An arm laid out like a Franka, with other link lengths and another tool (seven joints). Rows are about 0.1 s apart.
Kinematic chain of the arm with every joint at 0, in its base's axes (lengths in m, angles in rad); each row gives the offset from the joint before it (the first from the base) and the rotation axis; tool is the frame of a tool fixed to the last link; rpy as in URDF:
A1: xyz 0 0 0.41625 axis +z
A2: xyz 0 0 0 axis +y
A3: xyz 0 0 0.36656 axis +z
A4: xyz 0.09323 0 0 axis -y
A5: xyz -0.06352 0 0.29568 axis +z
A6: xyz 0 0 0 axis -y
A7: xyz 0.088 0 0 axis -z
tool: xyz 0.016 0.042 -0.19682 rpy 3.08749 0 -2.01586
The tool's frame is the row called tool.
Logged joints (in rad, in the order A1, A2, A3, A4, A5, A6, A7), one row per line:
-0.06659 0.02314 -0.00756 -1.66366 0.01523 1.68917 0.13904
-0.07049 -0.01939 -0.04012 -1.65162 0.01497 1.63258 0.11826
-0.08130 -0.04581 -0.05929 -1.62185 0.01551 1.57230 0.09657
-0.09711 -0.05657 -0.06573 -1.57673 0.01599 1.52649 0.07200
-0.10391 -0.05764 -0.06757 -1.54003 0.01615 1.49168 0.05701
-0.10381 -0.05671 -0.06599 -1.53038 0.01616 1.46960 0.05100
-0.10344 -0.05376 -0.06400 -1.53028 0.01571 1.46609 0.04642
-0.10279 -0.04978 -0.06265 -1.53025 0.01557 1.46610 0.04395
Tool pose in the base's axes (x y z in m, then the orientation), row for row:
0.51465 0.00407 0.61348 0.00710 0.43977 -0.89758 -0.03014
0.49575 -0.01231 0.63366 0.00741 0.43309 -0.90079 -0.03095
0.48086 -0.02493 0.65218 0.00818 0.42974 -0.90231 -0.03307
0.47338 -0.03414 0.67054 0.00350 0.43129 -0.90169 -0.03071
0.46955 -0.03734 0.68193 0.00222 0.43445 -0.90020 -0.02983
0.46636 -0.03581 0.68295 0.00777 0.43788 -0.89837 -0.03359
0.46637 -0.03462 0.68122 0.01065 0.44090 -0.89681 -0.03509
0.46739 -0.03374 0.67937 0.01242 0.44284 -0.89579 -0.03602
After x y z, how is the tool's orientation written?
As a quaternion, w x y z.
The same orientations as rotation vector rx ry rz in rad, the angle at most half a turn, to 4 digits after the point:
1.3754 -2.8071 -0.0943
1.3542 -2.8166 -0.0968
1.3431 -2.8200 -0.1034
1.3519 -2.8264 -0.0963
1.3629 -2.8241 -0.0936
1.3689 -2.8084 -0.1050
1.3758 -2.7985 -0.1095
1.3803 -2.7922 -0.1123

